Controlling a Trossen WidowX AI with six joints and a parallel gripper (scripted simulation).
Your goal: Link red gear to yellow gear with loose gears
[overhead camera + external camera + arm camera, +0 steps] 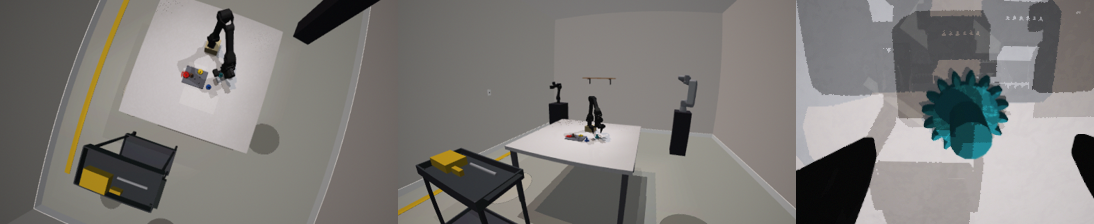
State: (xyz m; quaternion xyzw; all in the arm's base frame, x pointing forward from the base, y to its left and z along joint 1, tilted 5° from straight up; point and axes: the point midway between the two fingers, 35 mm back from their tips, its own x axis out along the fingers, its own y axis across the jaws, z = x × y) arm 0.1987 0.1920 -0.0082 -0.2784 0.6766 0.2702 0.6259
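Now: gripper tip 30 mm above the teal gear. Also, from my gripper tip: yellow gear: 50 mm ahead, 190 mm to the right, 30 mm below; then blue gear: 150 mm ahead, 60 mm to the right, 30 mm below; then brown gear: 120 mm ahead, 250 mm to the right, 30 mm below.
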